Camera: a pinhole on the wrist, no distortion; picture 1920 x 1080 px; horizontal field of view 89.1 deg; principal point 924.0 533.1 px. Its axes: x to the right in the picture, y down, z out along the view. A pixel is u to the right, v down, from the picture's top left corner.
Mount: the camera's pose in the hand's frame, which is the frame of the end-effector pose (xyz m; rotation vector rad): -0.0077 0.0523 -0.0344 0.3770 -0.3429 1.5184
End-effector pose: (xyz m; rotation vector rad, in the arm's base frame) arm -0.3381 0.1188 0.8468 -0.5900 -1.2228 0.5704
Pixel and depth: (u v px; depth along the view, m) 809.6 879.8 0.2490
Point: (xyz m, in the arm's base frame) -0.5255 0.0146 0.8817
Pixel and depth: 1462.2 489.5 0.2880
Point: -0.6243 0.2081 0.8792
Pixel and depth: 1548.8 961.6 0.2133
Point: -0.5803 0.1366 0.7772
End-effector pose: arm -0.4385 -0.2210 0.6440 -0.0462 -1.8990 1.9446
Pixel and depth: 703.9 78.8 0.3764
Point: -0.6228 -0.4179 0.8932
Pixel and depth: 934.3 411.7 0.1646
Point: -0.4824 -0.3239 0.6745
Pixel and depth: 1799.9 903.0 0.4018
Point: -0.5131 -0.7268 0.4467
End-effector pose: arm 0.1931 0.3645 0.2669 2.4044 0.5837 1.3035
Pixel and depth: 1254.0 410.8 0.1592
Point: 0.3184 0.3341 0.2242
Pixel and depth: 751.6 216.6 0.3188
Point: 0.4047 0.5133 0.1532
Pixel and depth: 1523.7 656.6 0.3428
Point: 0.5021 0.2302 0.0907
